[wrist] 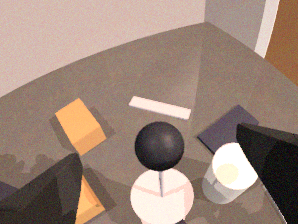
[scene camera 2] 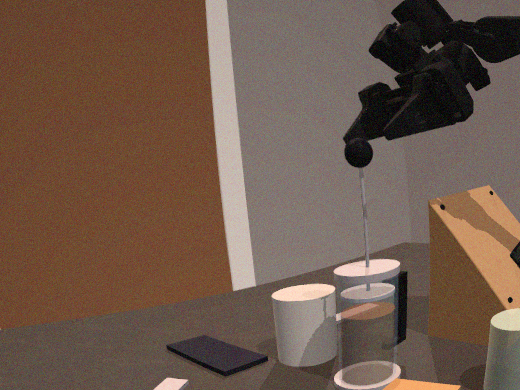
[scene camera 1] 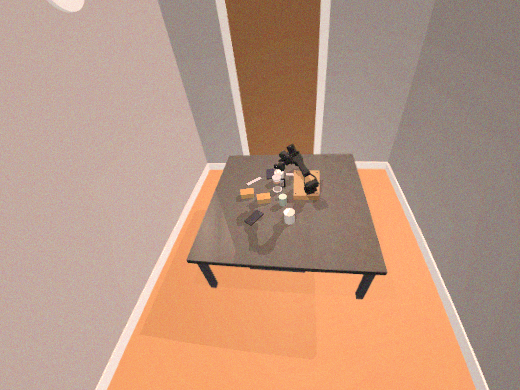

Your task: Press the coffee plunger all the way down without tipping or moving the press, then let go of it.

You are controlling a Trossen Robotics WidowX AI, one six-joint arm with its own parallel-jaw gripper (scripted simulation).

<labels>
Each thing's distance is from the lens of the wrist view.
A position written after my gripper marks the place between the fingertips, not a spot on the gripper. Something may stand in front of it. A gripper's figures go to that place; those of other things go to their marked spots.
my gripper (wrist: 160, 147): 0.10 m
white cup (wrist: 230, 174): 0.30 m
dark flat card (wrist: 222, 132): 0.44 m
The marked spots on the white cup and the dark flat card are 0.16 m apart.
</labels>
